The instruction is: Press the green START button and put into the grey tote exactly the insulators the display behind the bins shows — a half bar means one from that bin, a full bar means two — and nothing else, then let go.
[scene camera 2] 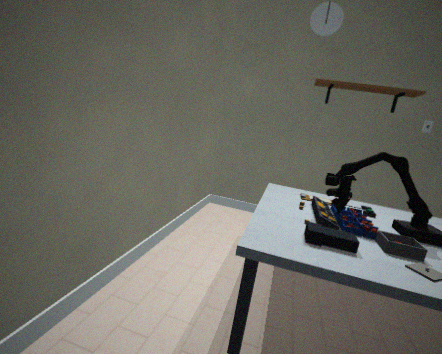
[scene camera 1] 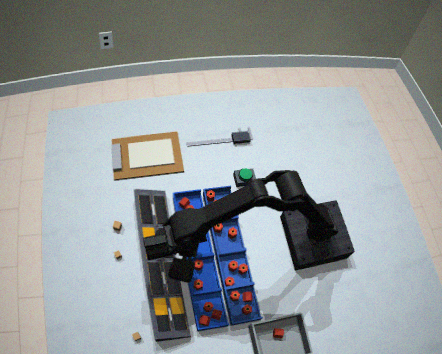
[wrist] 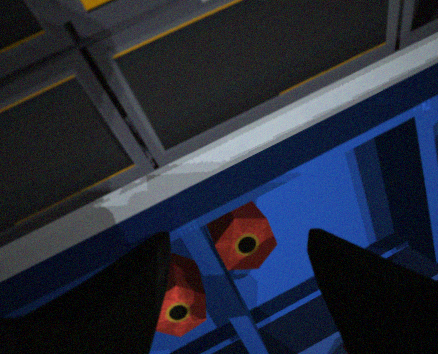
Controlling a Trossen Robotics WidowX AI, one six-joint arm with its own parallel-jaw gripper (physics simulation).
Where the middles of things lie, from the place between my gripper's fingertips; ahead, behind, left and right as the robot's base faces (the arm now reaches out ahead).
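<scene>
From my hand, the brown tray with white pad (scene camera 1: pixel 155 154) is 100 mm ahead, 370 mm to the right and 30 mm below. The grey tote (scene camera 2: pixel 410 248) is 220 mm behind my hand and 300 mm to the left of it, and it sits 10 mm below my hand.
</scene>
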